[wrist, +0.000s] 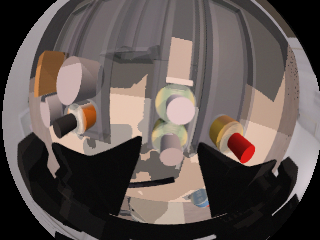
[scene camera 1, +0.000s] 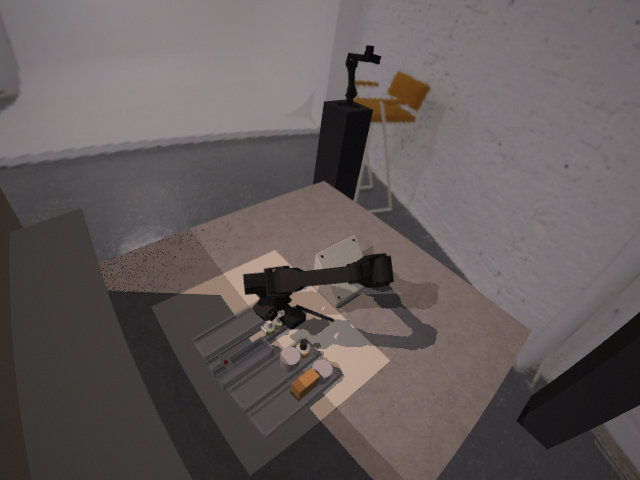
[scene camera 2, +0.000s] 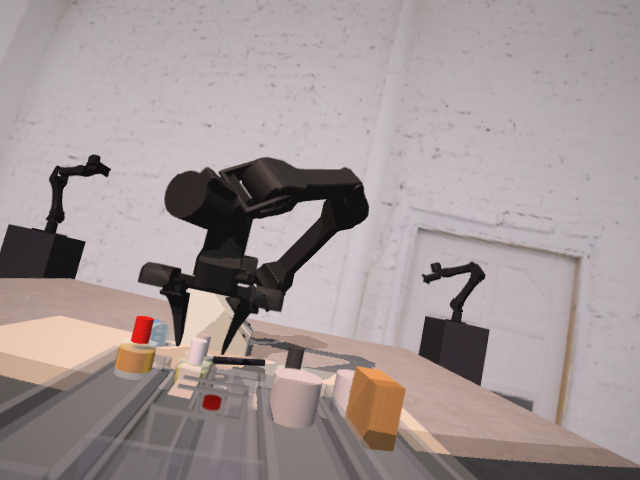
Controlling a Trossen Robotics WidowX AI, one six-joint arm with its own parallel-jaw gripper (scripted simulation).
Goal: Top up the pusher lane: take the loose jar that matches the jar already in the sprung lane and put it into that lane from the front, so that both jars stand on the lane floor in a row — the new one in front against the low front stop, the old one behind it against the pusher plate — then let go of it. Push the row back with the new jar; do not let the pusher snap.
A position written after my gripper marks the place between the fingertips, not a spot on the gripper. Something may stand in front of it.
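There is a sprung lane (scene camera 1: 247, 359) in this scene. As for my gripper (scene camera 2: 200, 350), I can find it in scene camera 1 (scene camera 1: 278, 318) and in the wrist view (wrist: 170, 143) as well. My gripper is open, and it holds nothing.
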